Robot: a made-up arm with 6 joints. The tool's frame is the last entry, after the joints. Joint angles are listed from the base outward. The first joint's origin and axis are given. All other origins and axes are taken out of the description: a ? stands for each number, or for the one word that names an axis. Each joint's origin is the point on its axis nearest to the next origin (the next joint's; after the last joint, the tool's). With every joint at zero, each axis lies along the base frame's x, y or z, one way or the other. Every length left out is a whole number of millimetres.
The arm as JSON. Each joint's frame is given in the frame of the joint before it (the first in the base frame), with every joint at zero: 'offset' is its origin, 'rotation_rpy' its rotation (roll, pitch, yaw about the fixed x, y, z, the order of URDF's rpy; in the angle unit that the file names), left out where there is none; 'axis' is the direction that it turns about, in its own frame. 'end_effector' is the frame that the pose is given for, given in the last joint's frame.
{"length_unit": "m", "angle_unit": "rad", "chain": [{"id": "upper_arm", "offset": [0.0, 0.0, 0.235], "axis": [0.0, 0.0, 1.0]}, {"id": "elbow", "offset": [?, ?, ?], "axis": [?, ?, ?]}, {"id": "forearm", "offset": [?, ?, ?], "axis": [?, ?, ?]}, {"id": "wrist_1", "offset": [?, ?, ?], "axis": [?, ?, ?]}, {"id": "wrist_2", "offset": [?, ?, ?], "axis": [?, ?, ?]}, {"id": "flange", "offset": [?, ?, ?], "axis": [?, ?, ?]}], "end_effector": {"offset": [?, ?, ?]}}
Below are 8 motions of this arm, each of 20 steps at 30 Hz.
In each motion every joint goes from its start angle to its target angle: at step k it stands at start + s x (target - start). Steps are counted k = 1, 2, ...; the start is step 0. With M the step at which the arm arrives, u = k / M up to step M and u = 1 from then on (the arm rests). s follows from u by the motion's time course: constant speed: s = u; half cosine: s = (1 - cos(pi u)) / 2; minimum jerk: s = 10 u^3 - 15 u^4 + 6 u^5.
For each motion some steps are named. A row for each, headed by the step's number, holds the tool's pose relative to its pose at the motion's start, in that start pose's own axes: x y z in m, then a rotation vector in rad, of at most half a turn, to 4 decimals.
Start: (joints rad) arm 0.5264 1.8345 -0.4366 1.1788 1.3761 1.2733
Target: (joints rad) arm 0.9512 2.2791 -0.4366 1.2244 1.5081 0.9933
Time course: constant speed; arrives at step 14
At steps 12, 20:
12: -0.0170 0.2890 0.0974 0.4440 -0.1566 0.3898
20: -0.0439 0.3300 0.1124 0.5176 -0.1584 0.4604

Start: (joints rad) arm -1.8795 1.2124 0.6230 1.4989 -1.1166 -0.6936
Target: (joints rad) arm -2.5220 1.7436 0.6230 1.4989 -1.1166 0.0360
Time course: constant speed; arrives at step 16
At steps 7, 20:
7: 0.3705 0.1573 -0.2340 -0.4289 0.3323 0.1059
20: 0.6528 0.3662 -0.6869 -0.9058 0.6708 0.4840

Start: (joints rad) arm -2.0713 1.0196 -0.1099 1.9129 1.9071 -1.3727
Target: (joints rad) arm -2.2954 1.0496 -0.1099 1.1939 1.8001 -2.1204
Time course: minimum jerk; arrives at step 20
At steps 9, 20:
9: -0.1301 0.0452 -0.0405 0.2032 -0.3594 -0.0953
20: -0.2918 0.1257 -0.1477 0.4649 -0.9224 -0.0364

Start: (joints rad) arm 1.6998 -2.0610 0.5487 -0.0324 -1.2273 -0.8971
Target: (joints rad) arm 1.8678 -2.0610 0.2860 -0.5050 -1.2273 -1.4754
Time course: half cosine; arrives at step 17
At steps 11, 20:
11: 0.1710 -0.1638 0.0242 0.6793 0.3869 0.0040
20: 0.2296 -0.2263 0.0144 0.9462 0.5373 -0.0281

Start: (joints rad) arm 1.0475 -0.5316 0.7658 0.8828 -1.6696 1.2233
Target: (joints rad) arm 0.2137 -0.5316 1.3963 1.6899 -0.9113 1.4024
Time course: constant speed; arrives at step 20
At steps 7, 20:
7: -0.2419 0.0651 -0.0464 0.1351 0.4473 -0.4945
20: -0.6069 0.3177 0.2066 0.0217 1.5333 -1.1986

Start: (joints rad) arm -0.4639 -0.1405 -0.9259 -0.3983 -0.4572 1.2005
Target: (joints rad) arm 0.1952 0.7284 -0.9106 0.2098 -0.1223 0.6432
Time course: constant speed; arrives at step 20
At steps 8, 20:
8: 0.1467 0.0155 0.0889 -0.2202 0.2183 0.1541
20: 0.3736 0.1675 0.1558 -0.6363 0.4777 0.3454

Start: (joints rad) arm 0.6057 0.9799 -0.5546 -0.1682 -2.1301 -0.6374
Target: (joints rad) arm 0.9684 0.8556 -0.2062 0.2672 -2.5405 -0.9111
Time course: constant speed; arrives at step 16
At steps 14, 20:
14: -0.1538 0.1078 -0.3930 0.6410 -0.4351 -0.3523
20: -0.1539 0.1317 -0.4579 0.7440 -0.4992 -0.3767

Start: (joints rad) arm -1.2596 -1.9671 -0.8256 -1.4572 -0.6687 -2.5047
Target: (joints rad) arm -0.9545 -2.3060 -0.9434 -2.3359 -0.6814 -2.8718
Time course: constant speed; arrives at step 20
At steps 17, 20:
17: -0.0381 -0.0963 0.0706 0.9665 0.2209 -0.7453
20: -0.0534 -0.1154 0.0728 1.1337 0.2268 -0.8917

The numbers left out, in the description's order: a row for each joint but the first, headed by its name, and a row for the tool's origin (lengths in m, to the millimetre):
elbow: xyz 0.0 0.0 0.0, axis 0.0 1.0 0.0
forearm: xyz 0.0 0.0 0.658, axis 0.0 -1.0 0.0
wrist_1: xyz 0.692 0.0 0.0, axis -1.0 0.0 0.0
wrist_2: xyz 0.0 -0.178 0.0, axis 0.0 -1.0 0.0
flange: xyz 0.0 0.0 0.0, axis -1.0 0.0 0.0
tool: xyz 0.0 0.0 0.0

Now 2 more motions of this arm.
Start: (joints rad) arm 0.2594 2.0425 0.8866 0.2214 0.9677 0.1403
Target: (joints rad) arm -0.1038 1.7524 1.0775 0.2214 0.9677 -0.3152
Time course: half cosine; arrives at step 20
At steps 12, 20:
12: 0.0493 -0.3341 0.1870 0.2476 -0.2804 -0.2741
20: 0.0111 -0.5245 0.2937 0.3414 -0.4523 -0.3863

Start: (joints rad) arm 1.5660 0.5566 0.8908 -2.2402 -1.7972 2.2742
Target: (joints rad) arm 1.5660 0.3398 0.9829 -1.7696 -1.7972 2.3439
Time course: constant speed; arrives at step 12
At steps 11, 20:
11: 0.1206 -0.1249 0.2169 -0.2164 0.2687 0.4119
20: 0.1324 -0.1344 0.2394 -0.2389 0.2955 0.4464

